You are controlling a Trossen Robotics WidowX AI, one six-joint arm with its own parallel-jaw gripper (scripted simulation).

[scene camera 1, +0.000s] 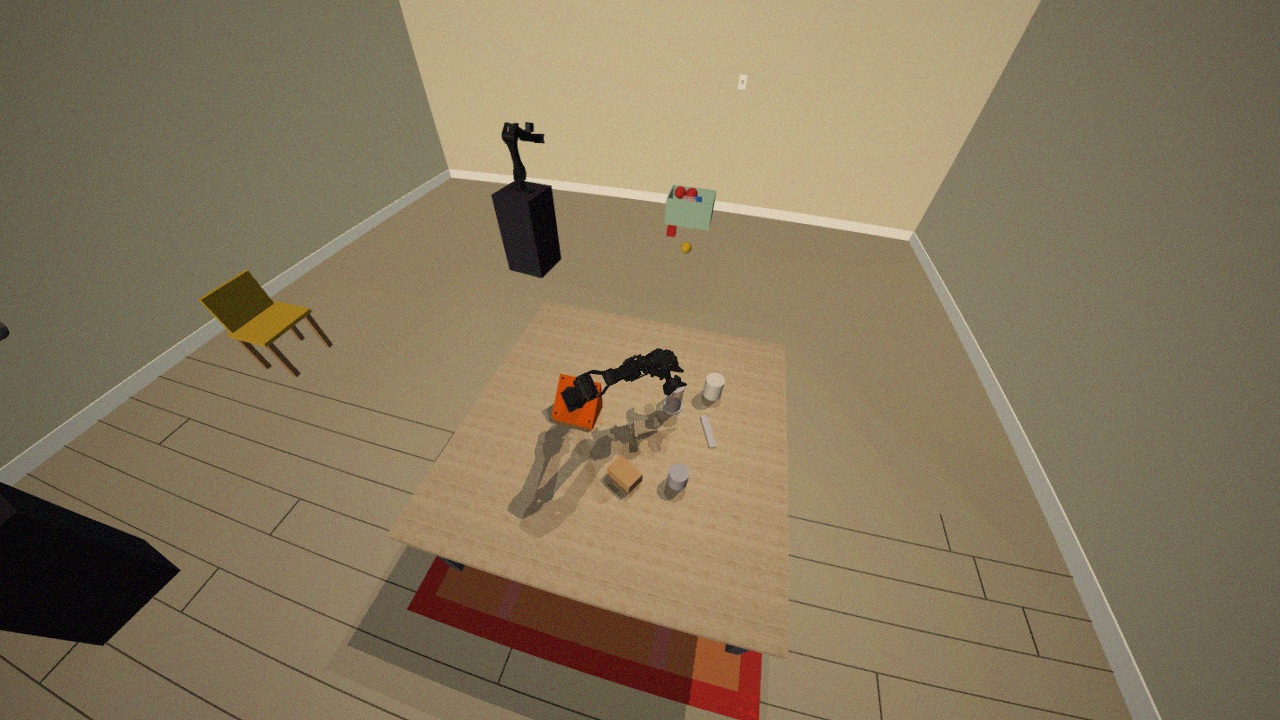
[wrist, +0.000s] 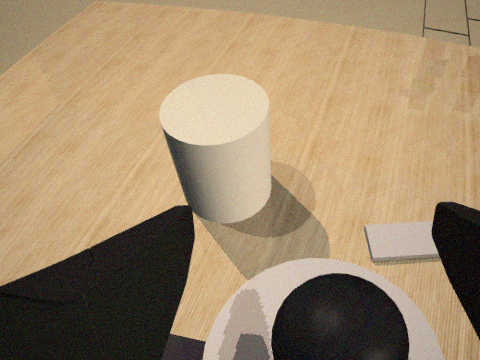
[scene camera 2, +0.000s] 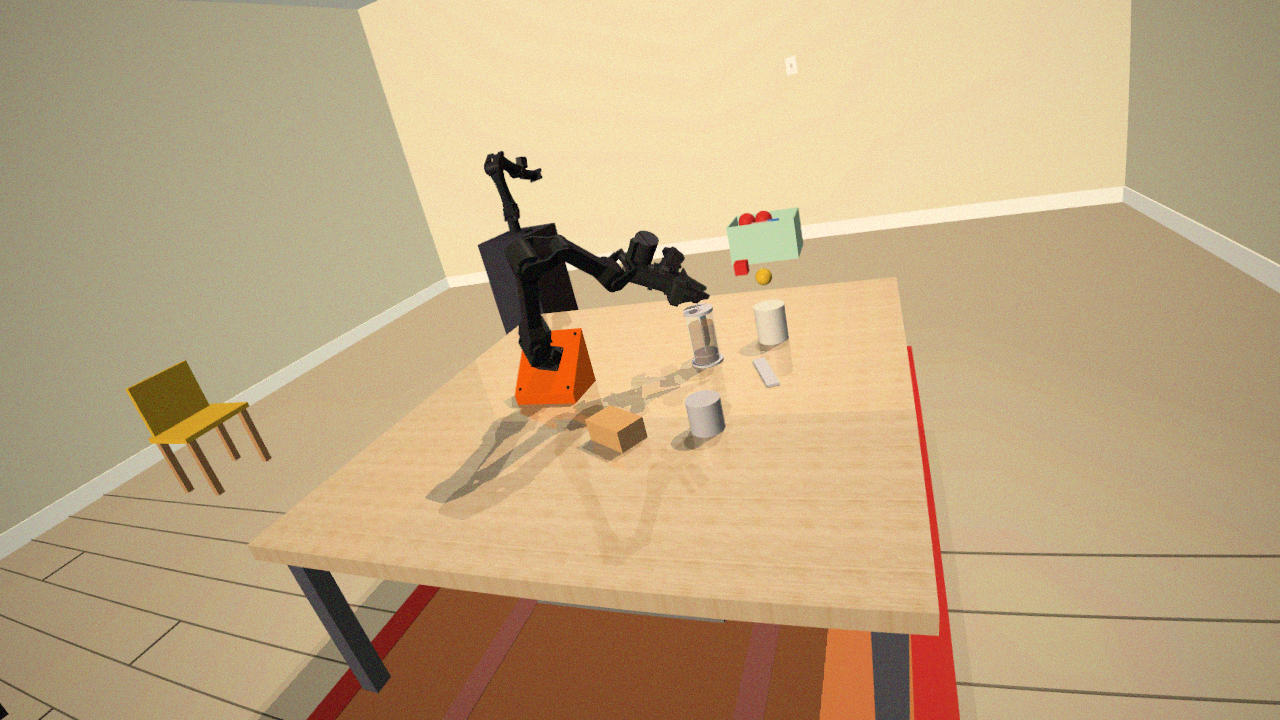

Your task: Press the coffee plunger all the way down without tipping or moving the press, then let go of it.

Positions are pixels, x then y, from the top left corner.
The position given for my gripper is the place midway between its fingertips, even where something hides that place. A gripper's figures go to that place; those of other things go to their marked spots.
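My gripper point(scene camera 2: 707, 293) is 149 cm from the lens. There's a coffee press point(scene camera 2: 699, 318) that's 147 cm from the lens, and a tan block point(scene camera 2: 620, 430) that's 121 cm from the lens. The marked spots on the coffee press and the tan block are 40 cm apart.
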